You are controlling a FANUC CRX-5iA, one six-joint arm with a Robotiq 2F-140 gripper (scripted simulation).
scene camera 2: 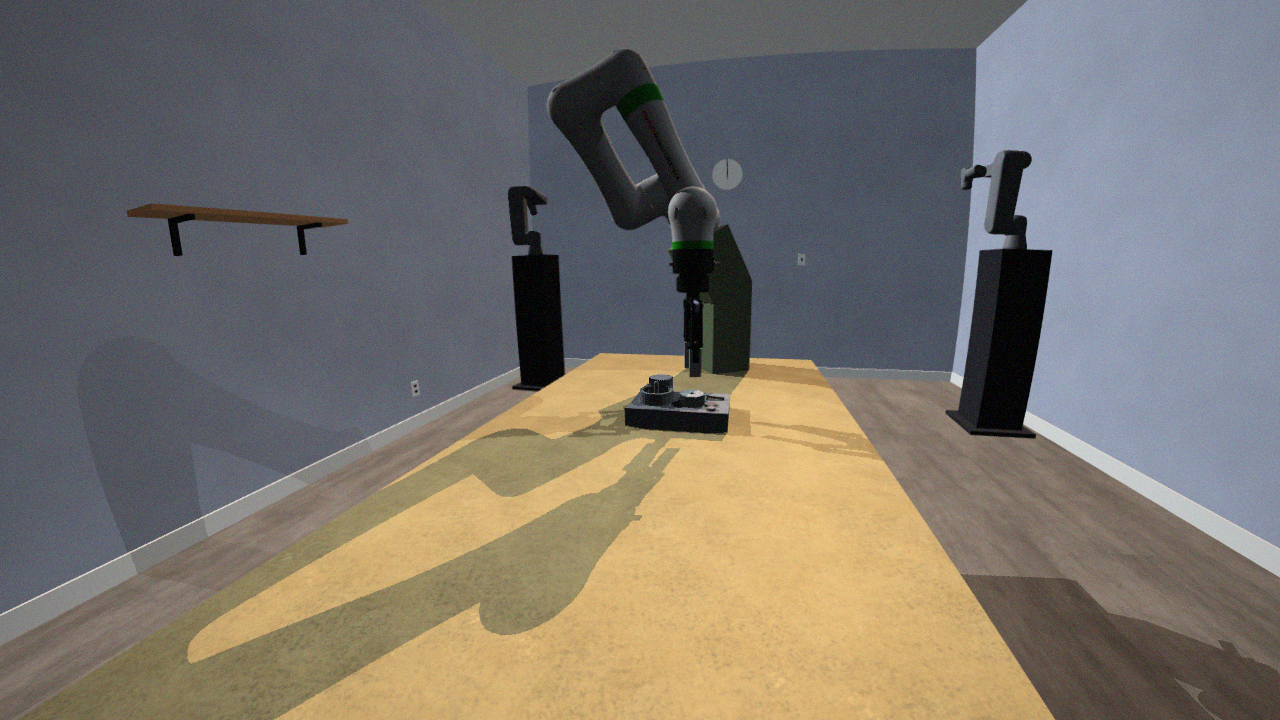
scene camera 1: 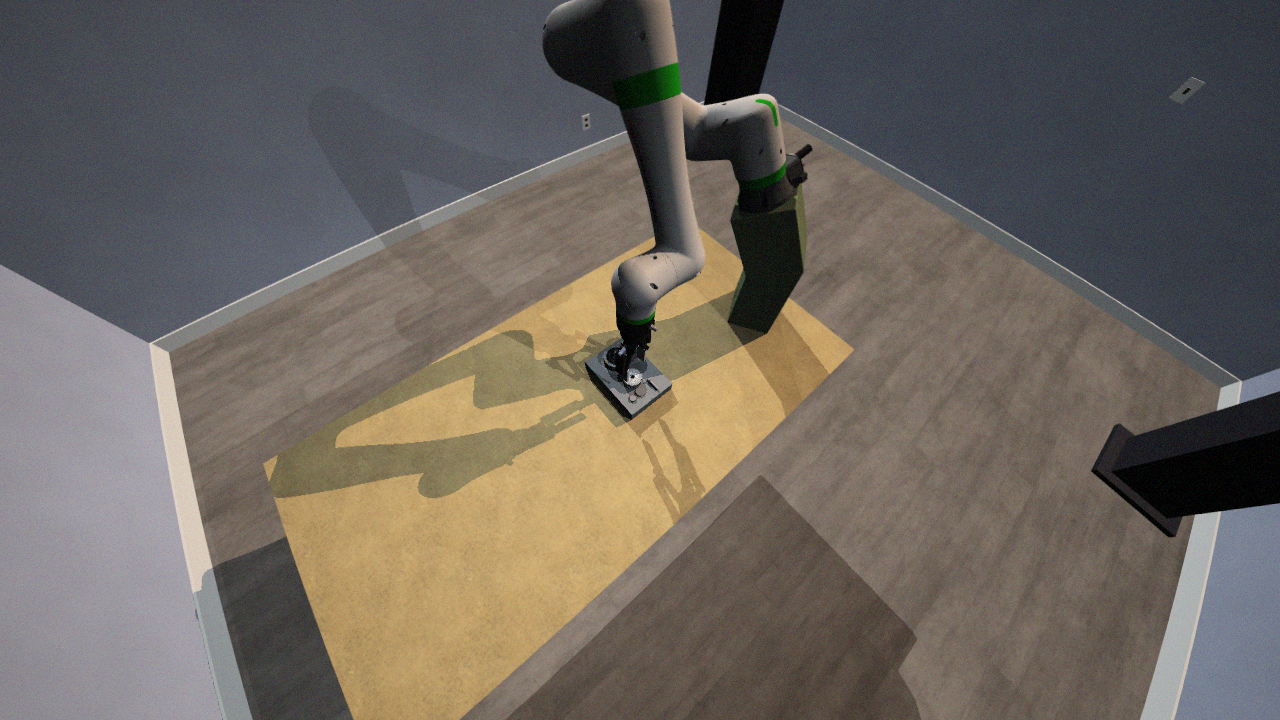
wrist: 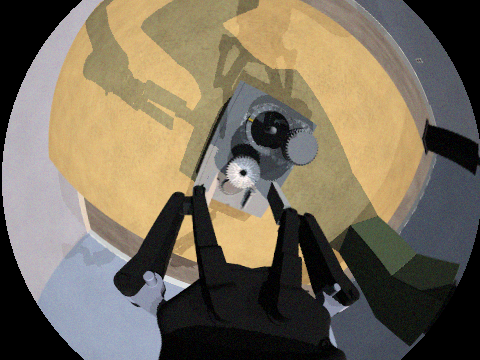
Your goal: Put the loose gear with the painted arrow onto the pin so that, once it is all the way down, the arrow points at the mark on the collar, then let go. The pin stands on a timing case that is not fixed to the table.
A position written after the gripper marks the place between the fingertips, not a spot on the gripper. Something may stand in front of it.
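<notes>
In scene camera 2 the gripper [scene camera 2: 692, 372] appears, along with a dark grey timing case [scene camera 2: 656, 405]. Scene camera 1 also shows the dark grey timing case [scene camera 1: 602, 366] and the gripper [scene camera 1: 632, 368]. The wrist view shows a light toothed gear [wrist: 245, 162], the dark grey timing case [wrist: 299, 147] and the gripper [wrist: 243, 184].
</notes>
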